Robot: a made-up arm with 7 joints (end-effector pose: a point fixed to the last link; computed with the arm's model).
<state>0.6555 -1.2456 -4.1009 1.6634 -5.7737 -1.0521 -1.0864</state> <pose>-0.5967 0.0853 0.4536 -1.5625 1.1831 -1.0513</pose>
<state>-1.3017 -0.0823 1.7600 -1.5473 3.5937 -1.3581 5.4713</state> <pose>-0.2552 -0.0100 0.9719 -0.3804 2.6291 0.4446</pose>
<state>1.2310 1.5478 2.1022 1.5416 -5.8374 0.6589 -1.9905</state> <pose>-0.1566 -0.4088 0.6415 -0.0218 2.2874 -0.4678</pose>
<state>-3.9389 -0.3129 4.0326 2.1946 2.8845 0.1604 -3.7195</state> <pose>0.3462 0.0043 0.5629 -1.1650 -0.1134 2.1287</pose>
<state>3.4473 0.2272 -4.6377 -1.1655 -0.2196 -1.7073 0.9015</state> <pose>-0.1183 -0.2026 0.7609 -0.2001 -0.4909 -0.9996</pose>
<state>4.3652 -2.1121 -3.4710 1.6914 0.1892 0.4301 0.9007</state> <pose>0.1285 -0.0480 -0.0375 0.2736 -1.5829 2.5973</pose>
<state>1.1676 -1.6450 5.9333 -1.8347 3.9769 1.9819 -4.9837</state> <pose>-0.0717 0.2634 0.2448 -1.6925 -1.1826 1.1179</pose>
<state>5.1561 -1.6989 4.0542 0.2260 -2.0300 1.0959 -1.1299</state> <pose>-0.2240 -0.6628 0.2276 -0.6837 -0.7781 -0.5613</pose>
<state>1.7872 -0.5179 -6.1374 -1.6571 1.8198 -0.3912 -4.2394</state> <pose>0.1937 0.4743 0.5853 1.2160 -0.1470 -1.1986</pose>
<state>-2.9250 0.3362 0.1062 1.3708 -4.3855 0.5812 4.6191</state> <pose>-0.4350 0.2420 0.7908 0.9059 1.4032 -0.4397</pose>
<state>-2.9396 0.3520 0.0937 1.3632 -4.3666 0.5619 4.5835</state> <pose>-0.4493 0.2307 0.7857 0.8557 1.4244 -0.4161</pose>
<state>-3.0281 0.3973 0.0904 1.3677 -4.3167 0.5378 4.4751</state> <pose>-0.4879 0.1868 0.7637 0.7219 1.4592 -0.3528</pose>
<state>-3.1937 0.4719 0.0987 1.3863 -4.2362 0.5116 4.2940</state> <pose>-0.5383 0.0995 0.7222 0.5056 1.4816 -0.2492</pose>
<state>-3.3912 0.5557 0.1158 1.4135 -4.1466 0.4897 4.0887</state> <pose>-0.5701 -0.0139 0.6713 0.2724 1.4641 -0.1311</pose>
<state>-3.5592 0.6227 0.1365 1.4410 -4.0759 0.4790 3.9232</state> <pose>-0.5732 -0.1116 0.6281 0.1010 1.4222 -0.0337</pose>
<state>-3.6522 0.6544 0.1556 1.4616 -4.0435 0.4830 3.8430</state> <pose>-0.5655 -0.1608 0.6065 0.0302 1.3972 0.0163</pose>
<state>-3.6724 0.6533 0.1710 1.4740 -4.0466 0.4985 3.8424</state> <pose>-0.5620 -0.1641 0.6060 0.0425 1.4026 0.0203</pose>
